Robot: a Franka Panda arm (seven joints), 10 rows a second.
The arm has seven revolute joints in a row. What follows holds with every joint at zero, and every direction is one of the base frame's. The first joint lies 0.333 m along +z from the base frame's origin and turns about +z. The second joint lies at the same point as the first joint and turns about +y. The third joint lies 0.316 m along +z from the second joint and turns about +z. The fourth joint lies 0.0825 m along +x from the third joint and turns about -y. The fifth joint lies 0.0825 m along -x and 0.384 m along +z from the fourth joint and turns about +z. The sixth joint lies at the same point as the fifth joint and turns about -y. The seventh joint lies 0.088 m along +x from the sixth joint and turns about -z. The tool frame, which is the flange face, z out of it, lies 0.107 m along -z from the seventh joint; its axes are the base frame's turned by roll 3.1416, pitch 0 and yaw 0 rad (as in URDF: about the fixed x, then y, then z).
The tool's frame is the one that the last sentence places.
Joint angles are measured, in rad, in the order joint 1, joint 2, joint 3, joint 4, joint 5, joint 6, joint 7. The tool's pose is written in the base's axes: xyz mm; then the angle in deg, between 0 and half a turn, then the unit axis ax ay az. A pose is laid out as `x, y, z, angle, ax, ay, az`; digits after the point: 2 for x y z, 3 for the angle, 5 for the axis.
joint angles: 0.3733 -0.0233 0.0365 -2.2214 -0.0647 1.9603 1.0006
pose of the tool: 455.54, 193.29, 367.62, 168.673, 0.95867, -0.27525, -0.07206
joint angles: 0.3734 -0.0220 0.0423 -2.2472 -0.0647 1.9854 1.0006
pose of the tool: 450.41, 194.43, 357.72, 168.607, 0.95963, -0.27170, -0.07278
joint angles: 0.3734 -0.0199 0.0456 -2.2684 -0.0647 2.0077 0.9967
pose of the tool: 446.52, 194.65, 349.27, 168.607, 0.96072, -0.26762, -0.07344
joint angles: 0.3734 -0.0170 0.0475 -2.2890 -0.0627 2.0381 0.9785
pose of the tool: 443.75, 194.81, 341.25, 169.049, 0.96348, -0.25779, -0.07247
